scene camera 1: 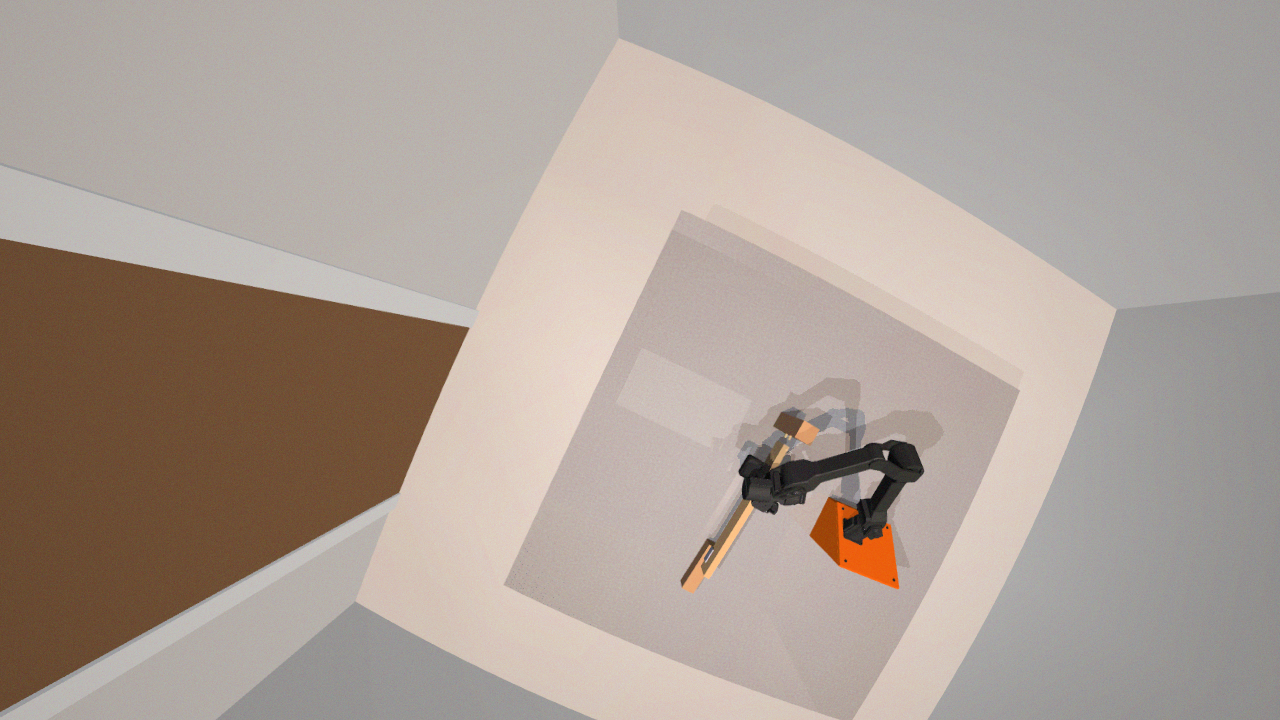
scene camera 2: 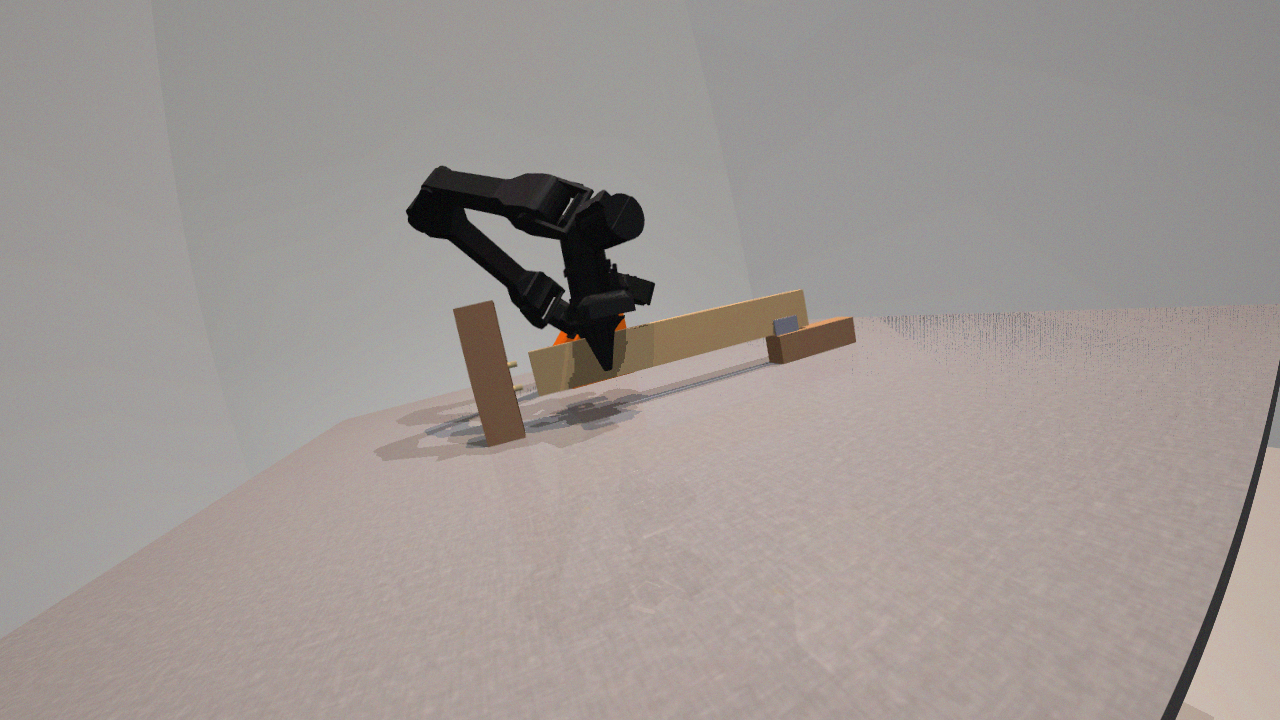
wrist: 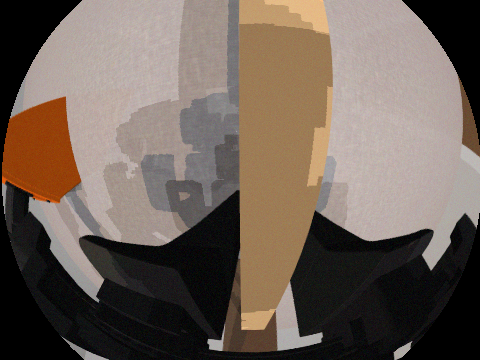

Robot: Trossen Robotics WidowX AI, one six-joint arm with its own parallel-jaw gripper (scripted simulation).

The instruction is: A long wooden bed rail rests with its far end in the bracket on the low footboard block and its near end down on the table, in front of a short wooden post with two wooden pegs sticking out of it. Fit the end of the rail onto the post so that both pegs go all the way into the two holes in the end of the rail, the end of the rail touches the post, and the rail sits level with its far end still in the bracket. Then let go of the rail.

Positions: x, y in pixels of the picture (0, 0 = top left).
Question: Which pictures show the gripper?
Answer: Scene camera 1, scene camera 2 and the wrist view: all of them.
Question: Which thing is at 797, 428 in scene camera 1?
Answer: A brown post.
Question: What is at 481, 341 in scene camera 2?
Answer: A brown post.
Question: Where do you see a wooden rail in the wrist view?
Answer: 285, 61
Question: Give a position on a wooden rail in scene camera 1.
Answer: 744, 509
